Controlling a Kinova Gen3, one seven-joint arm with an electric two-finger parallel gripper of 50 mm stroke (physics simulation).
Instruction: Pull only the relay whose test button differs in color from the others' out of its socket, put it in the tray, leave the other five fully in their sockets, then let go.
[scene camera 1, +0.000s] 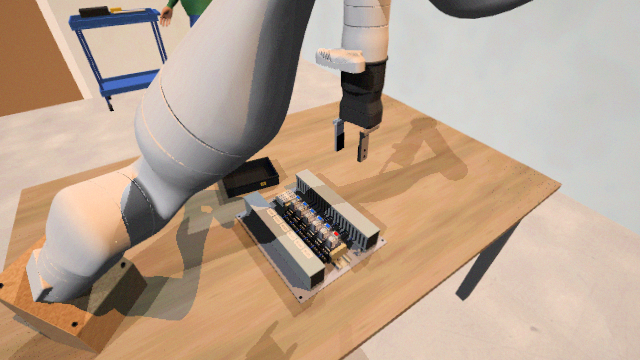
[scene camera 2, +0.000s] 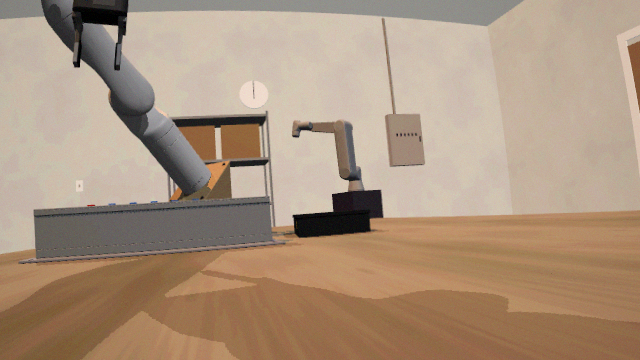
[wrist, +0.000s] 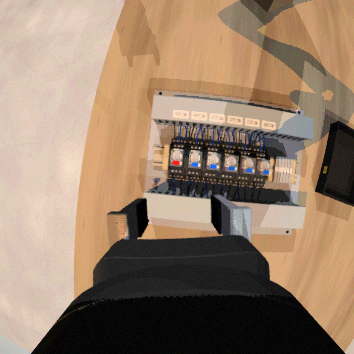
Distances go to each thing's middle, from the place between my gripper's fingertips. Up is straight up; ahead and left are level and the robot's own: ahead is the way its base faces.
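There's the mounting plate (wrist: 276, 191), and my hand's 30 mm past it, 90 mm to the right of it and 260 mm above it.
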